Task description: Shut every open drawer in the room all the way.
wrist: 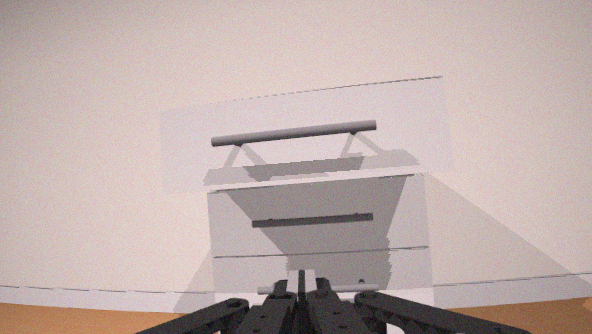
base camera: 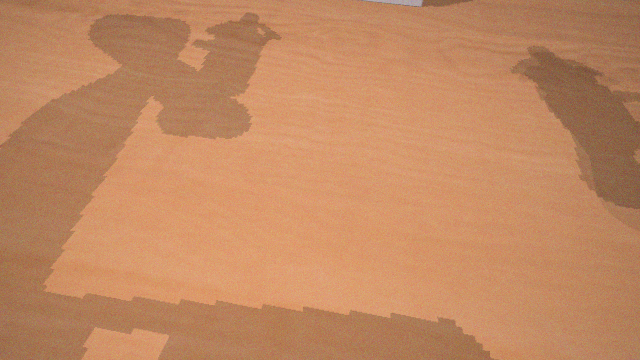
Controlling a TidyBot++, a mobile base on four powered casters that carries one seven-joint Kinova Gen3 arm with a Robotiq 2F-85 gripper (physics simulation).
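Places are measured from the arm's base along level axes (x left, y back, z up), in centimetres.
Pixels of known places: gripper, fingertip midpoint: (wrist: 302, 287).
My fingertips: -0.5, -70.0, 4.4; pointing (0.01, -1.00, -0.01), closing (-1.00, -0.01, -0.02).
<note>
Behind a point stands the place of what it marks, as x, y, z.
A white cabinet (wrist: 417, 210) {-21.1, -106.8, 3.7} (base camera: 400, 2) {-17.8, -109.2, -39.0} stands against the wall; a sliver of its base shows at the top edge of the base view. In the wrist view its top drawer (wrist: 300, 107) {-1.4, -94.2, 20.7}, with a grey bar handle (wrist: 295, 133) {-0.5, -90.5, 16.5}, juts out past the fronts below and shades them. Its inside is hidden from this angle. The middle drawer (wrist: 320, 197) {-3.9, -109.0, 7.4} and the lower drawer (wrist: 410, 270) {-19.0, -107.1, -7.0} look flush with the cabinet. My gripper (wrist: 302, 287) {-0.5, -70.0, 4.4} is shut and empty, low in the wrist view, apart from the top drawer and in front of the lower handle.
The pale wall (wrist: 90, 150) {96.5, -181.3, 33.4} rises behind the cabinet, with a white baseboard (wrist: 100, 300) {94.8, -179.7, -35.4} along its foot. Wooden floor (base camera: 350, 200) {-4.6, -40.2, -39.6} (wrist: 75, 317) {101.1, -171.2, -39.7} lies in front. Shadows of the arm and base fall across the floor in the base view.
</note>
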